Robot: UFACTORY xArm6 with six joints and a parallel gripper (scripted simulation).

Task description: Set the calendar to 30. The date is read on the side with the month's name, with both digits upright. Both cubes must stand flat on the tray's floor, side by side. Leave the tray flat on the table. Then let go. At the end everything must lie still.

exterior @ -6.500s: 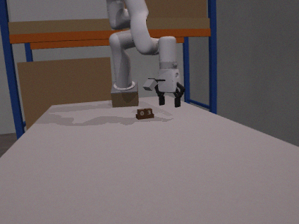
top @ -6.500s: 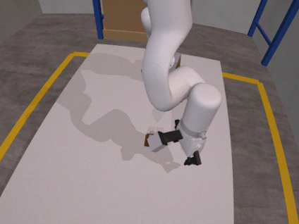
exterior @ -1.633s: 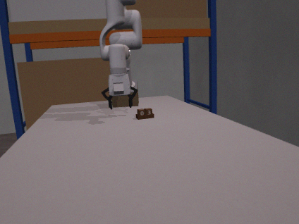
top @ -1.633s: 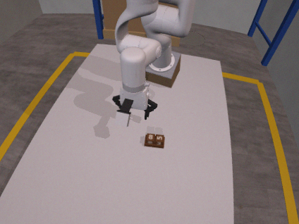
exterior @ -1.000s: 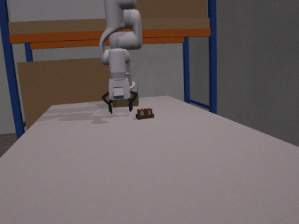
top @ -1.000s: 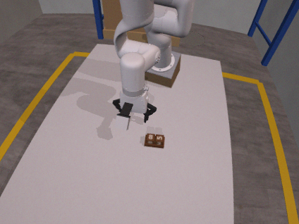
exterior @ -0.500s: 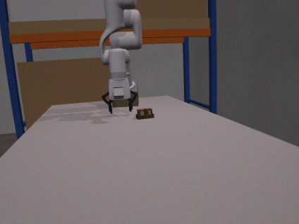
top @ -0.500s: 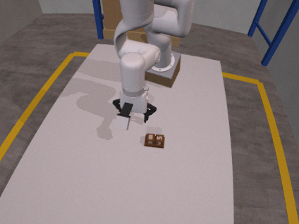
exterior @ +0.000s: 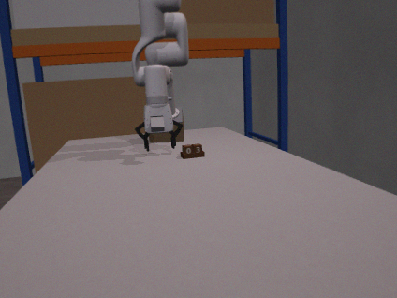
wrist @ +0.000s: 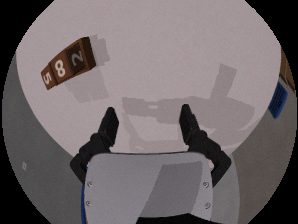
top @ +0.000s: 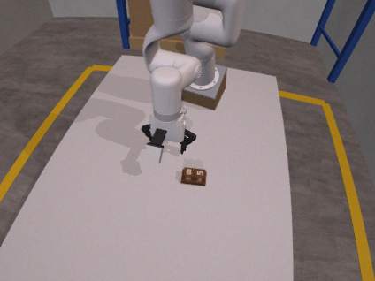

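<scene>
Now: the brown digit cube 9 cm ahead of my hand and 11 cm to the left of it. Round my hand: brown calendar tray: 9 cm ahead, 9 cm to the left, 2 cm below.
</scene>
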